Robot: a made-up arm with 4 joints. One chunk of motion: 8 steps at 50 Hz.
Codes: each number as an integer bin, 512 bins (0 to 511) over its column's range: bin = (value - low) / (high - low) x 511, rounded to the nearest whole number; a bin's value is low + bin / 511 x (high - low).
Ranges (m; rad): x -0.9..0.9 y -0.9..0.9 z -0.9..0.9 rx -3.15..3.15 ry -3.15..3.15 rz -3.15..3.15
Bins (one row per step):
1: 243 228 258 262 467 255
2: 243 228 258 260 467 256
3: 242 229 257 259 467 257
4: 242 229 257 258 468 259
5: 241 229 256 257 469 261
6: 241 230 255 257 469 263
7: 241 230 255 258 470 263
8: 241 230 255 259 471 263
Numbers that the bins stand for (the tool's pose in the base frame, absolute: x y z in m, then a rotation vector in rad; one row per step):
1: -0.0440 -0.0969 0.0088 0.0801 2.6075 -0.0062
2: -0.0440 -0.0969 0.0088 0.0555 2.6075 0.0062
3: -0.0476 -0.0933 0.0053 0.0432 2.6075 0.0185
4: -0.0476 -0.0933 0.0053 0.0308 2.6199 0.0432
5: -0.0511 -0.0933 0.0018 0.0185 2.6322 0.0678
6: -0.0511 -0.0898 -0.0018 0.0185 2.6322 0.0925
7: -0.0511 -0.0898 -0.0018 0.0308 2.6445 0.0925
8: -0.0511 -0.0898 -0.0018 0.0432 2.6568 0.0925

